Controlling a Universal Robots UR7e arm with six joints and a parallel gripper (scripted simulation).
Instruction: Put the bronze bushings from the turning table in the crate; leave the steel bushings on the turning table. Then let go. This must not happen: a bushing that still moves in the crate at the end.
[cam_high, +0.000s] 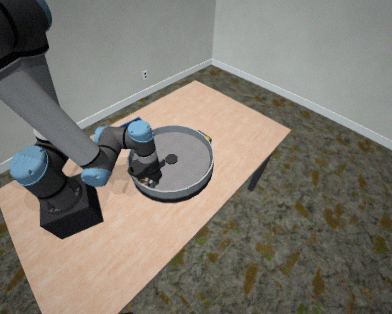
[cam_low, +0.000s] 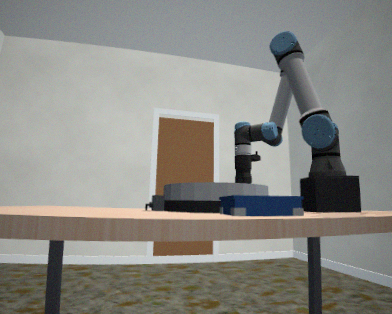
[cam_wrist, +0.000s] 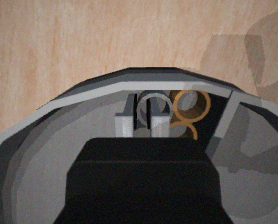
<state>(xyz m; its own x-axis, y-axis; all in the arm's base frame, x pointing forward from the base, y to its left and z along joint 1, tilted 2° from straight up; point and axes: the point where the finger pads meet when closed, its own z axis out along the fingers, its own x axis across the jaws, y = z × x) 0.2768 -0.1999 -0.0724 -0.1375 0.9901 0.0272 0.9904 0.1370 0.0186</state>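
Right now the grey turning table is 180 mm ahead of my hand, 40 mm to the left of it and 20 mm below it. The rest, counted from my hand: blue crate 210 mm ahead, 380 mm to the left, 50 mm below.
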